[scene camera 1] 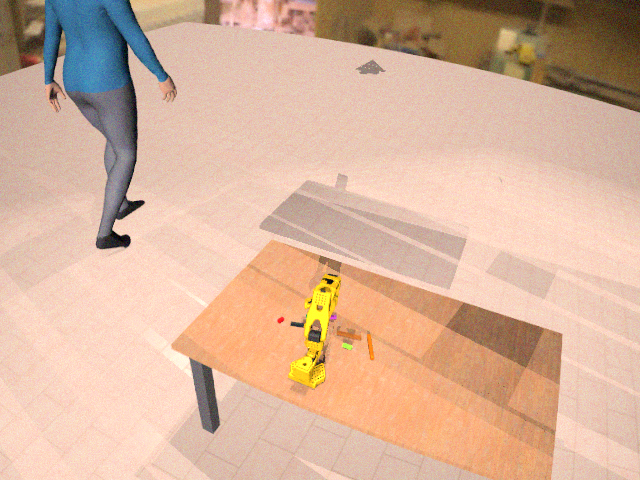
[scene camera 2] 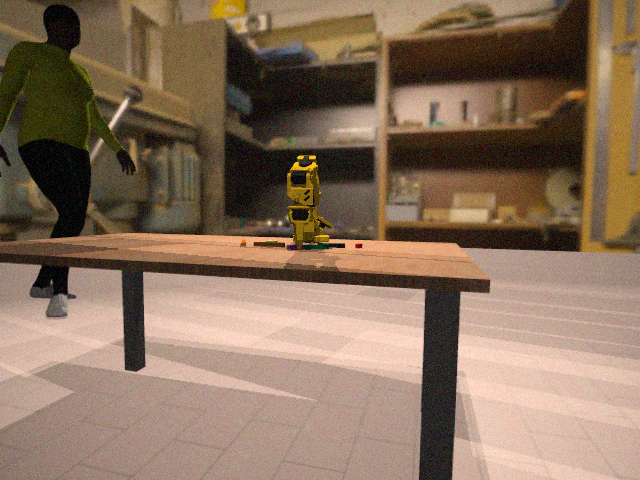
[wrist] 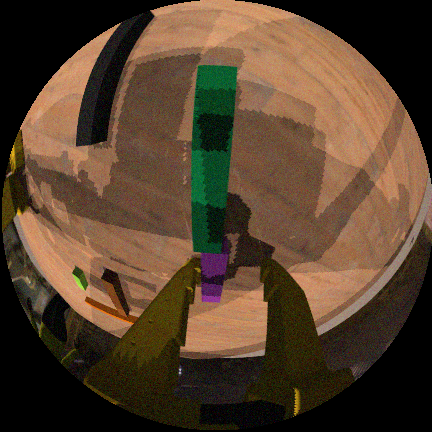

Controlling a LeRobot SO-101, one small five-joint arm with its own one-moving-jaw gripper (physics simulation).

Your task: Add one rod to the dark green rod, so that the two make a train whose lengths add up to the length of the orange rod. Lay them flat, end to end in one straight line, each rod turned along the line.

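Frame: origin at the arm's base, x ahead, y left, z up, level; millimetres.
Seen in the pictures: hand, tool point: [scene camera 2: 298, 246] [wrist: 201, 267]; arm's base, link origin: [scene camera 1: 310, 369] [scene camera 2: 309, 241].
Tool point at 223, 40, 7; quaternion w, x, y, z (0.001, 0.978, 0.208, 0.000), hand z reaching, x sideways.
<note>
Offsets run from my tool point to a thing's middle, as dx, dy, dz.
The dark green rod @[-16, +40, -2] [scene camera 2: 316, 246] [wrist: 212, 175] lies flat on the table. The purple rod @[+7, -4, -2] [scene camera 1: 333, 316] [scene camera 2: 291, 247] [wrist: 212, 265] lies at its near end in the wrist view, turned along nearly the same line and slightly offset to the right. The ends look touching or nearly so. The orange rod @[-58, -170, -2] [scene camera 1: 370, 346] [scene camera 2: 242, 242] [wrist: 110, 310] lies apart. My gripper [scene camera 2: 299, 246] [wrist: 231, 265] is partly open, its jaw tips on either side of the purple rod's image, with a wide gap on the right. Neither jaw presses on it. In scene camera 1 the arm hides the jaws.
A black rod @[-72, +64, -2] [scene camera 1: 297, 324] [scene camera 2: 337, 245] [wrist: 102, 85] lies beside the green one. A brown rod @[-41, -91, -2] [scene camera 1: 348, 335] [scene camera 2: 268, 244] [wrist: 117, 292] and a lime rod @[-89, -105, -2] [scene camera 1: 347, 346] [scene camera 2: 271, 241] [wrist: 80, 278] lie near the orange rod. A red piece @[-84, +132, -2] [scene camera 1: 280, 320] [scene camera 2: 358, 245] lies beyond the black rod.
</note>
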